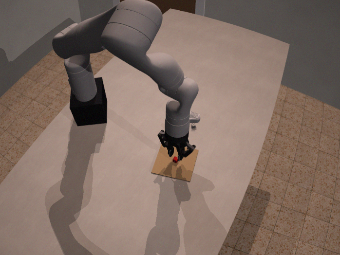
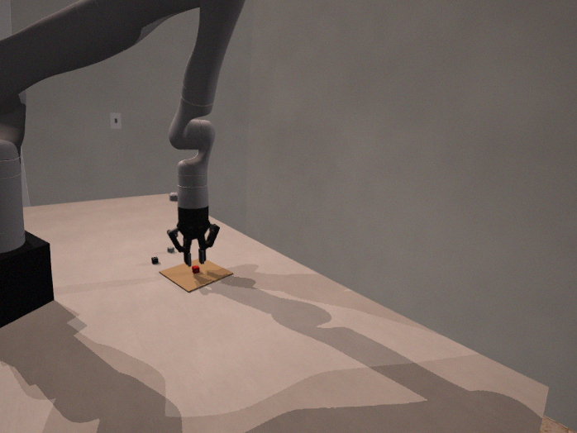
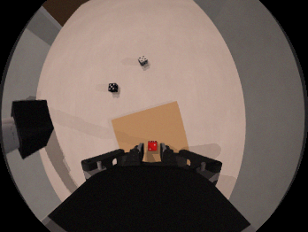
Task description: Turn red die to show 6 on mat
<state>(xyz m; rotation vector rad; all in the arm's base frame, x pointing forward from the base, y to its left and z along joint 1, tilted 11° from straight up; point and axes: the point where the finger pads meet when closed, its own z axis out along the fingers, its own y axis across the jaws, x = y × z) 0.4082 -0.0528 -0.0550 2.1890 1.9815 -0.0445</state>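
My gripper is now 3 cm above the red die. Round my hand: black die (7 cm behind, 12 cm to the left, 4 cm below); grey die (18 cm to the left, 4 cm below); tan mat (4 cm below).
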